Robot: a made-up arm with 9 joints. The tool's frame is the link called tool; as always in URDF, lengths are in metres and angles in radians. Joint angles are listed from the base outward.
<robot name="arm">
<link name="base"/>
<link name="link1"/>
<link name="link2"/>
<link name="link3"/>
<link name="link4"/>
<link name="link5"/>
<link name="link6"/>
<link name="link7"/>
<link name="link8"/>
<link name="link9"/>
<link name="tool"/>
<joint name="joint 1" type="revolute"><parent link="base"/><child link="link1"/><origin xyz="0 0 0.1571" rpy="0 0 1.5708"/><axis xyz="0 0 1"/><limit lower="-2.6" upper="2.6"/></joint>
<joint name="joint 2" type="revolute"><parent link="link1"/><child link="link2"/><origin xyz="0.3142 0.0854 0.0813" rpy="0 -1.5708 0"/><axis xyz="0 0 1"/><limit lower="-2.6" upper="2.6"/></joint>
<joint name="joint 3" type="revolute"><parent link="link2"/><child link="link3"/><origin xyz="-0.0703 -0.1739 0.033" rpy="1.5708 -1.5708 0"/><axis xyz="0 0 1"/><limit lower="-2.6" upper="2.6"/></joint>
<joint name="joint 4" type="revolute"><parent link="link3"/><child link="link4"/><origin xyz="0.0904 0.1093 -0.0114" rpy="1.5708 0 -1.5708"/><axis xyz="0 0 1"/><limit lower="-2.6" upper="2.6"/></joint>
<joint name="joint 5" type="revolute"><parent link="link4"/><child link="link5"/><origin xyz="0.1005 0.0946 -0.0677" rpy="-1.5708 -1.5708 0"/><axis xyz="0 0 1"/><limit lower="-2.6" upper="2.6"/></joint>
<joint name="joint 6" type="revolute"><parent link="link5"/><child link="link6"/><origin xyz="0.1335 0.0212 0.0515" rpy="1.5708 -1.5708 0"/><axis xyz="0 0 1"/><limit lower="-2.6" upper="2.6"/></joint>
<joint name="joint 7" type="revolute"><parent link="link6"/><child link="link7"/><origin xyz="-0.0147 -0.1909 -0.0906" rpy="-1.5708 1.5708 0"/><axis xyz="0 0 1"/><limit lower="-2.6" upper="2.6"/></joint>
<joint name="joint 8" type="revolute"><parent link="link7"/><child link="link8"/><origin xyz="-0.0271 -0.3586 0.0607" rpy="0 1.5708 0"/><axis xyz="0 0 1"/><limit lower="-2.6" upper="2.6"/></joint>
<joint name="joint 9" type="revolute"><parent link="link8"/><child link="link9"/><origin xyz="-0.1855 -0.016 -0.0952" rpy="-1.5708 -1.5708 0"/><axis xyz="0 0 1"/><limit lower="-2.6" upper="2.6"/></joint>
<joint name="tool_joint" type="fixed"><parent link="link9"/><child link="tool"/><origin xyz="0.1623 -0.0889 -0.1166" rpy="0 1.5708 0"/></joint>
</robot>
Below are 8 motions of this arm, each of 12 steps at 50 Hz.
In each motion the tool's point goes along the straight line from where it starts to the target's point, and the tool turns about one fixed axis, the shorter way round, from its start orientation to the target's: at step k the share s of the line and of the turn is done. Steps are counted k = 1, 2, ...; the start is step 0. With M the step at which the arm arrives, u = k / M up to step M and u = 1 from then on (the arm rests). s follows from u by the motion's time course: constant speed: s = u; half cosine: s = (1 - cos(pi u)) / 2; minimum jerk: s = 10 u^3 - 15 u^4 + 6 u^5.
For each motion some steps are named. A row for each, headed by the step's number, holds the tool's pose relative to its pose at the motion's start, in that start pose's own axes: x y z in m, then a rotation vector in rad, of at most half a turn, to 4 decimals.
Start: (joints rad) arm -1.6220 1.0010 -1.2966 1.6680 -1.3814 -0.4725 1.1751 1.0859 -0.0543
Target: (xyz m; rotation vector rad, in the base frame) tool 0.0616 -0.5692 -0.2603 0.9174 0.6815 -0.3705
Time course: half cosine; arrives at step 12
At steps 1, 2, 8, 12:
1: 0.0018 0.0002 -0.0010 0.0084 -0.0043 0.0041
2: 0.0071 0.0009 -0.0041 0.0328 -0.0168 0.0160
8: 0.0791 0.0097 -0.0457 0.3677 -0.1877 0.1793
12: 0.1055 0.0129 -0.0609 0.4903 -0.2503 0.2391

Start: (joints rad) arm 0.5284 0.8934 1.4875 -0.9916 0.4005 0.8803 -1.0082 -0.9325 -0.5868
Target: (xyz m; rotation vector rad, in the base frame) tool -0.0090 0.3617 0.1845 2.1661 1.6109 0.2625
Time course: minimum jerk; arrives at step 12
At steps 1, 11, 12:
1: 0.0000 0.0000 0.0001 0.0006 -0.0005 0.0002
11: -0.0030 -0.0029 0.0115 0.1168 -0.0941 0.0349
12: -0.0030 -0.0029 0.0116 0.1174 -0.0946 0.0351

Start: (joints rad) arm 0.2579 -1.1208 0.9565 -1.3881 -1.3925 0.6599 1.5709 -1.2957 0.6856
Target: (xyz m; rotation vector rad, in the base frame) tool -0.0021 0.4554 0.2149 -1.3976 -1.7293 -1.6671
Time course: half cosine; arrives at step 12
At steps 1, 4, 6, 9, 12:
1: 0.0005 0.0015 -0.0001 -0.0031 -0.0022 0.0028
4: 0.0073 0.0227 -0.0007 -0.0462 -0.0316 0.0407
6: 0.0147 0.0455 -0.0015 -0.0923 -0.0632 0.0814
9: 0.0250 0.0776 -0.0026 -0.1576 -0.1079 0.1390
12: 0.0293 0.0909 -0.0030 -0.1846 -0.1264 0.1629

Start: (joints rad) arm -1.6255 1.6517 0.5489 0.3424 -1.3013 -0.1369 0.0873 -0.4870 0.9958
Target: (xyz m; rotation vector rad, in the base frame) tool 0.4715 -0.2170 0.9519 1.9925 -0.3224 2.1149
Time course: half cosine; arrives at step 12
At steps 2, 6, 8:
2: 0.0006 0.0026 -0.0009 -0.0071 0.0012 0.0058
6: 0.0043 0.0192 -0.0070 -0.0529 0.0090 0.0435
8: 0.0065 0.0288 -0.0105 -0.0794 0.0134 0.0653

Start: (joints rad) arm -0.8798 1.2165 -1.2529 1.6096 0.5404 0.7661 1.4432 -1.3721 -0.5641
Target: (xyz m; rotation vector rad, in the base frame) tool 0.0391 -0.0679 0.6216 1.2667 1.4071 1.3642
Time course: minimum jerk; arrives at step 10
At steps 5, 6, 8, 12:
5: -0.0225 -0.0077 0.0026 -0.0418 -0.0370 -0.0158
6: -0.0307 -0.0106 0.0035 -0.0570 -0.0506 -0.0215
8: -0.0424 -0.0146 0.0048 -0.0787 -0.0698 -0.0297
12: -0.0450 -0.0155 0.0051 -0.0835 -0.0741 -0.0315

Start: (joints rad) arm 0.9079 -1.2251 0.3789 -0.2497 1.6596 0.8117 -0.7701 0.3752 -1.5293
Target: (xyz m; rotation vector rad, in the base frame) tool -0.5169 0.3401 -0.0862 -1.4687 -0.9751 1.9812
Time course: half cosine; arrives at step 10
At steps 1, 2, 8, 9, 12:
1: -0.0015 -0.0006 0.0015 0.0032 -0.0032 0.0000
2: -0.0060 -0.0024 0.0060 0.0124 -0.0124 0.0001
8: -0.0567 -0.0223 0.0566 0.1170 -0.1170 0.0011
9: -0.0611 -0.0240 0.0610 0.1262 -0.1262 0.0012
12: -0.0627 -0.0246 0.0626 0.1293 -0.1294 0.0012

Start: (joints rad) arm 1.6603 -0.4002 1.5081 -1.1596 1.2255 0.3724 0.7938 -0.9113 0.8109
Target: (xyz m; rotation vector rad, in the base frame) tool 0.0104 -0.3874 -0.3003 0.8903 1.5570 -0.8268
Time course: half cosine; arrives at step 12
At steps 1, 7, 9, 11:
1: -0.0008 -0.0015 0.0015 0.0009 -0.0038 -0.0011
7: -0.0303 -0.0554 0.0556 0.0319 -0.1414 -0.0412
9: -0.0411 -0.0751 0.0755 0.0432 -0.1917 -0.0559
11: -0.0474 -0.0865 0.0869 0.0498 -0.2208 -0.0644

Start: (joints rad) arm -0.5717 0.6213 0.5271 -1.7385 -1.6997 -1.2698 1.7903 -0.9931 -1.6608
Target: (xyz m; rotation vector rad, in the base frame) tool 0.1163 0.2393 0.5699 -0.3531 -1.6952 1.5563
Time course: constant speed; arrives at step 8
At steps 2, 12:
2: 0.0098 0.0099 -0.0041 0.0035 0.0172 0.0357
12: 0.0391 0.0395 -0.0165 0.0141 0.0688 0.1427

